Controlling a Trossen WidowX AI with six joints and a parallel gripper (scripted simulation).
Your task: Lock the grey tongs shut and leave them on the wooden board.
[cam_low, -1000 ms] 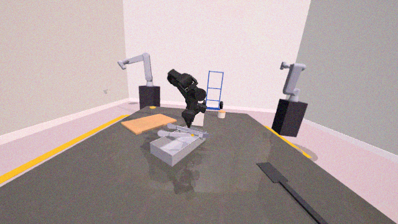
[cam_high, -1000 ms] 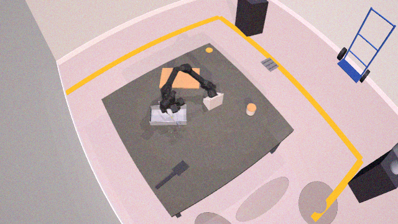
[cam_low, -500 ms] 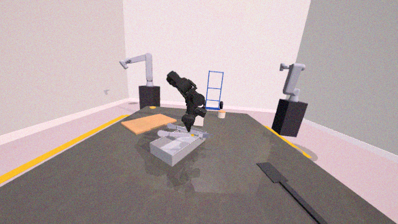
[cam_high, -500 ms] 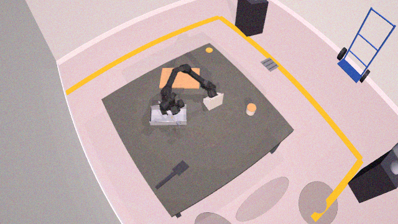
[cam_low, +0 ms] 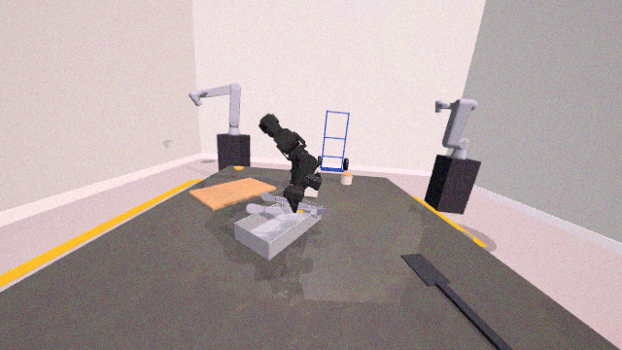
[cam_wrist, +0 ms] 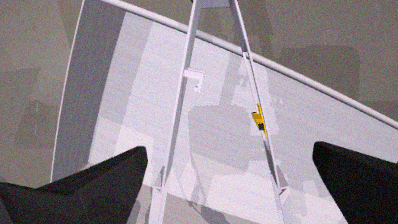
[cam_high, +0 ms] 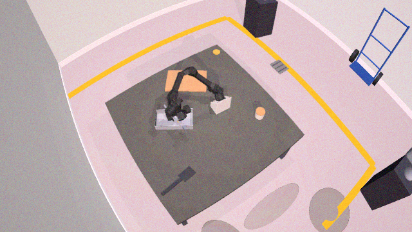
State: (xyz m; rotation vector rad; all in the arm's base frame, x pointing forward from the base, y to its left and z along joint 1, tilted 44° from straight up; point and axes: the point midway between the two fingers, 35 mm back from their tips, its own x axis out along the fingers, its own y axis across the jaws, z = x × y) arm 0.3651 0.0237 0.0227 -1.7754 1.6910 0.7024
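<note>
The yellow slider is 2 cm ahead of my gripper tip, 2 cm to the left of it and 1 cm below it. Round my gripper tip: black spatula 21 cm ahead, 44 cm to the left, 8 cm below; wooden board 23 cm behind, 38 cm to the right, 7 cm below; roasting tin 3 cm ahead, 4 cm to the right, 5 cm below.
</note>
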